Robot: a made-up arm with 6 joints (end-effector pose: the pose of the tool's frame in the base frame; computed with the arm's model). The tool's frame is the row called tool. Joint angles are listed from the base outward.
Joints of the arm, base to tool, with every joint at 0 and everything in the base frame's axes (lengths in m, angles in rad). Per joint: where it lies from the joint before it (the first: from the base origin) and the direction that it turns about. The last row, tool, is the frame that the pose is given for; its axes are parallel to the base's.
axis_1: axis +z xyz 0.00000 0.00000 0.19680
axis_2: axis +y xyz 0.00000 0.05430 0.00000
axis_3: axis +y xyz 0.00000 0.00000 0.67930
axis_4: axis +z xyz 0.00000 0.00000 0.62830
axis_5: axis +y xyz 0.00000 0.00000 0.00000
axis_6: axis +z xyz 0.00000 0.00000 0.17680
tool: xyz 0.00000 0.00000 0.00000
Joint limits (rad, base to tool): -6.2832..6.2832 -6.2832..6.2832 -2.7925..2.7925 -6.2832..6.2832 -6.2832..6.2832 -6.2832..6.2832
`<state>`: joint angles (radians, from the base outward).
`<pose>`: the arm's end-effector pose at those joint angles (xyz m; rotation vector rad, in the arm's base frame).
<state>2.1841 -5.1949 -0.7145 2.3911 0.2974 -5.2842</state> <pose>-0.5669 0.6497 1.2681 0.0775 -0.2451 -0.6675</pose>
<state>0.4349 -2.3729 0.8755 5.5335 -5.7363 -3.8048</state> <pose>-1.1252 -0.5319 -0.1672 -0.5357 -1.3077 2.1415</pose>
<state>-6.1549 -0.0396 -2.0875 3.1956 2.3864 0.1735</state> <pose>-0.3902 -0.0022 0.5090 -2.3289 0.0421 -1.8971</pose>
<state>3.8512 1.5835 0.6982 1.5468 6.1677 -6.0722</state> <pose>-0.9556 -0.8654 -0.3360 1.9775 -1.2140 -0.4797</pose>
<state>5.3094 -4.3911 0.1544 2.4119 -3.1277 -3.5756</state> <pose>0.6311 -0.8347 -0.2261 -0.6601 -0.9107 -0.6015</pose>
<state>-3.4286 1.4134 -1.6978 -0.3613 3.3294 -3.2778</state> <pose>-0.5114 0.0822 0.7310 -0.7535 -2.9344 0.0945</pose>
